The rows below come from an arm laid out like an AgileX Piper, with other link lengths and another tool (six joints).
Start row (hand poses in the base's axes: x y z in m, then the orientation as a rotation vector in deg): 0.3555, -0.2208, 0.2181, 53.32, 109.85, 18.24
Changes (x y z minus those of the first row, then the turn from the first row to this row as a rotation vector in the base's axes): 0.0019, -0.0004, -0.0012, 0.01, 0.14, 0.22; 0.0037, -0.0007, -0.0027, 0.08, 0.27, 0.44; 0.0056, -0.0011, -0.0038, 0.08, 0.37, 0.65; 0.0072, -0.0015, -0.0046, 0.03, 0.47, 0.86; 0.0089, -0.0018, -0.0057, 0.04, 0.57, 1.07; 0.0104, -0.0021, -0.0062, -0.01, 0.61, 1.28; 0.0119, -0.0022, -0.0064, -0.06, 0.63, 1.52; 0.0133, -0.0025, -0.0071, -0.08, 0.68, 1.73; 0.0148, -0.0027, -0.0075, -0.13, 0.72, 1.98; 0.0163, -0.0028, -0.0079, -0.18, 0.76, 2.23; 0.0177, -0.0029, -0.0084, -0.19, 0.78, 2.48; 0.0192, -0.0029, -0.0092, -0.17, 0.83, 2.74
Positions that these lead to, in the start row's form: 0.3574, -0.2212, 0.2169, 53.17, 110.09, 18.32; 0.3592, -0.2215, 0.2154, 53.05, 110.33, 18.47; 0.3611, -0.2219, 0.2143, 52.88, 110.53, 18.55; 0.3627, -0.2223, 0.2135, 52.69, 110.73, 18.58; 0.3644, -0.2226, 0.2124, 52.53, 110.92, 18.68; 0.3659, -0.2229, 0.2119, 52.31, 111.07, 18.73; 0.3674, -0.2230, 0.2117, 52.06, 111.21, 18.82; 0.3688, -0.2233, 0.2110, 51.86, 111.36, 18.90; 0.3703, -0.2235, 0.2106, 51.61, 111.53, 18.98; 0.3718, -0.2236, 0.2102, 51.35, 111.69, 19.06; 0.3732, -0.2237, 0.2097, 51.12, 111.84, 19.19; 0.3747, -0.2237, 0.2089, 50.90, 112.01, 19.34
